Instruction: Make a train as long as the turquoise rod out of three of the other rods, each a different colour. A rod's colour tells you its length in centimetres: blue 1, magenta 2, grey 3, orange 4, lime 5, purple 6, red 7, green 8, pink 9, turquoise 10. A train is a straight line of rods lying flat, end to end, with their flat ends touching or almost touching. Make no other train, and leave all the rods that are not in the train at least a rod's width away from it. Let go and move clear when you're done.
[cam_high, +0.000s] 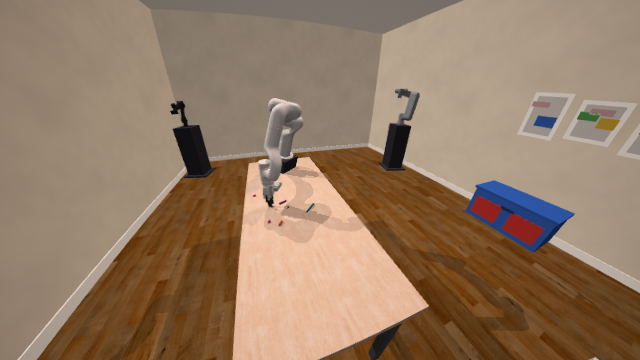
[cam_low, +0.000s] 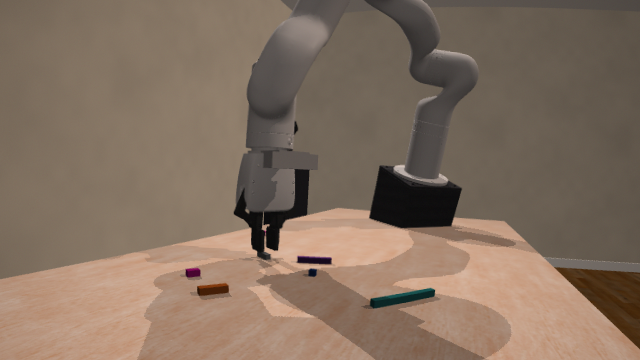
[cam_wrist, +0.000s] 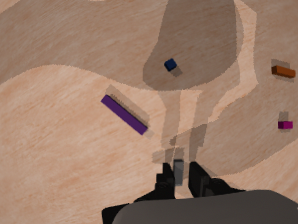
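My gripper is now 3 cm above the grey rod. The rest, counted from my hand: orange rod (19 cm ahead, 9 cm to the left, 3 cm below); then purple rod (4 cm behind, 8 cm to the left, 3 cm below); then blue rod (2 cm ahead, 12 cm to the left, 3 cm below).
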